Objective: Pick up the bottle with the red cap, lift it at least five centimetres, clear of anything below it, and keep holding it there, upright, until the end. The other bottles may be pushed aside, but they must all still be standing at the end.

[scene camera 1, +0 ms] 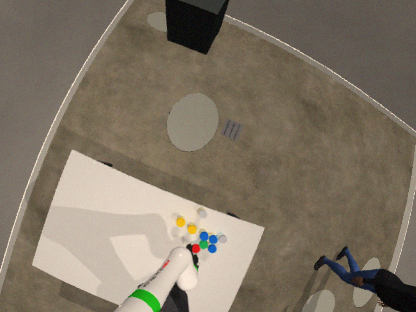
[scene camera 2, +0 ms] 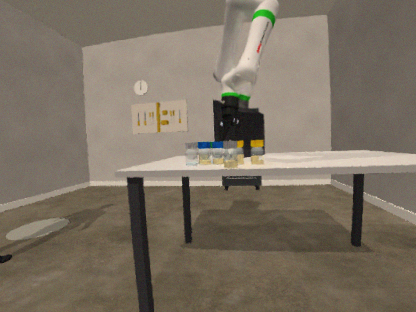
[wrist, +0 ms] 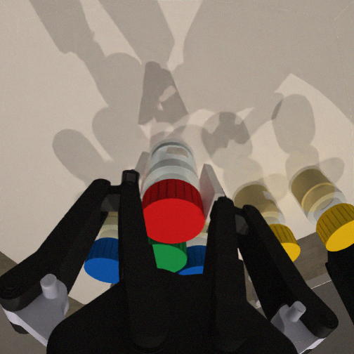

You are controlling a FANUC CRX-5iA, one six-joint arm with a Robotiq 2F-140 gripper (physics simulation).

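Places are measured from the arm's base along level axes (x ahead, y left, z up), in centimetres.
Where they show: gripper, fingertip midpoint: (scene camera 2: 226,153).
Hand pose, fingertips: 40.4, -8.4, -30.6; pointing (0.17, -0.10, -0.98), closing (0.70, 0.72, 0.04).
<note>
Things, the pixels of their top centre, and the offset from my fingertips, as dx, dy, dz. Level surfaces: height alone.
- bottle with the red cap, top centre: (scene camera 1: 195,249) +0.8, -0.8, +6.3
- green-capped bottle, top centre: (scene camera 1: 203,245) +4.7, -4.8, +6.3
- white table, surface height: dz -4.2
The bottle with the red cap (scene camera 1: 195,248) (wrist: 173,220) stands upright at the near side of the bottle group, its base at table level. My gripper (scene camera 1: 192,251) (scene camera 2: 227,134) (wrist: 174,169) is shut on it, one finger pad on each side of its clear body. A green-capped bottle (scene camera 1: 203,244) (wrist: 170,257) is right beside it. Blue-capped bottles (scene camera 1: 204,236) (scene camera 2: 204,145) (wrist: 102,260) stand around the green one. The red cap does not show in scene camera 2, where other bottles and the gripper are in front.
Two yellow-capped bottles (scene camera 1: 180,221) (scene camera 2: 257,143) (wrist: 336,227) stand to one side. Grey-capped bottles (scene camera 1: 222,239) (scene camera 2: 192,147) stand near the far edge of the white table (scene camera 1: 90,185) (scene camera 2: 310,167). A dark cabinet (scene camera 2: 254,125) is behind the arm, and a person (scene camera 1: 390,287) is on the floor beyond the table.
</note>
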